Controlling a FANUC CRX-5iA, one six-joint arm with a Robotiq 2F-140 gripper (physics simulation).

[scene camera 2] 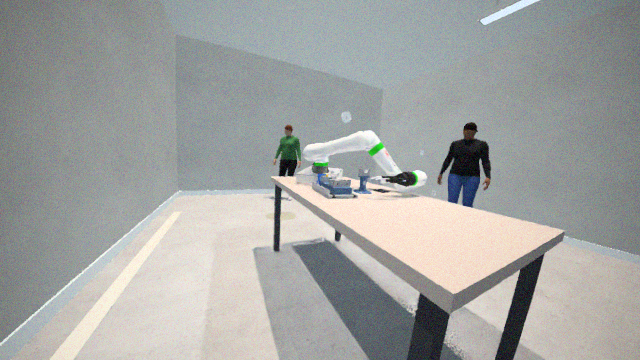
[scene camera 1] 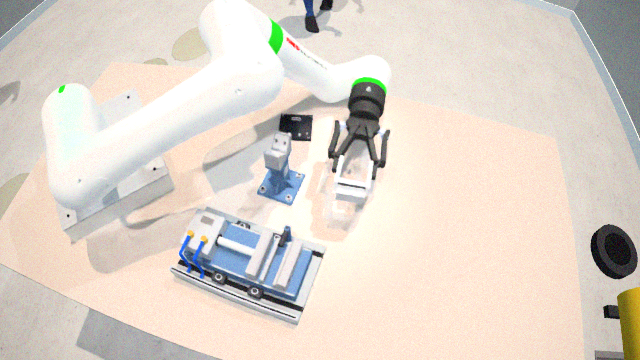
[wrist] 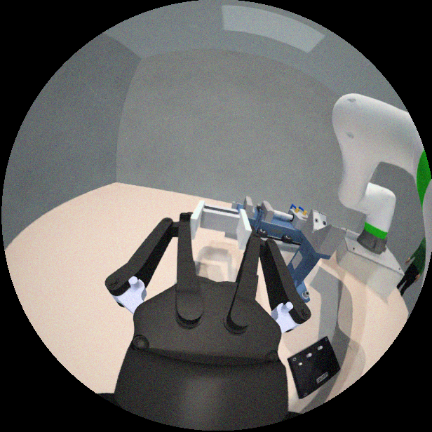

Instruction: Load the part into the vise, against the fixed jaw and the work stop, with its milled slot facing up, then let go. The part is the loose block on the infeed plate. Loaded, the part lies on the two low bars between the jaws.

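Places are measured from the arm's base along level axes (x ahead, y left, z up), in metres.
Where they show: gripper, fingertip midpoint: (scene camera 2: 376,179) (scene camera 1: 351,188); arm's base, link origin: (scene camera 2: 320,171).
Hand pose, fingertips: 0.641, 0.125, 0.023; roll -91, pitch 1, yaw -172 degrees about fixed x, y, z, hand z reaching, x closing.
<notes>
Each offset is from my fingertips to the centre of the thing, as dx, dy, dz. "spot": to the spot under its first point.
My gripper (scene camera 1: 353,186) (wrist: 220,212) reaches out nearly level above the table, shut on the part. The part @(+0.000, +0.001, -0.010) (scene camera 1: 351,194) (wrist: 220,220) is a light grey block between the two pale finger pads; a dark slot line runs along its upper side from pad to pad. The vise @(-0.163, -0.200, -0.064) (scene camera 1: 232,261) (scene camera 2: 342,190) (wrist: 277,230) stands apart from the part, to its lower left in scene camera 1. Its moving jaw (scene camera 1: 258,255) is on the rod side, its fixed jaw (scene camera 1: 289,265) on the other. Low bars @(-0.105, -0.194, -0.043) (scene camera 1: 270,258) show between them. The dark work stop @(-0.094, -0.147, -0.023) (scene camera 1: 285,235) stands at one end of the gap.
A blue stand (scene camera 1: 281,182) (wrist: 299,265) with a grey angled head @(spot: -0.175, +0.026, +0.020) (scene camera 1: 278,150) (wrist: 327,239) rises between the gripper and the robot base. A flat black plate @(-0.211, +0.208, -0.109) (scene camera 1: 296,127) (wrist: 314,367) lies on the table behind it. Blue hoses @(spot: -0.285, -0.245, -0.043) (scene camera 1: 185,249) rise at the vise's rod end.
</notes>
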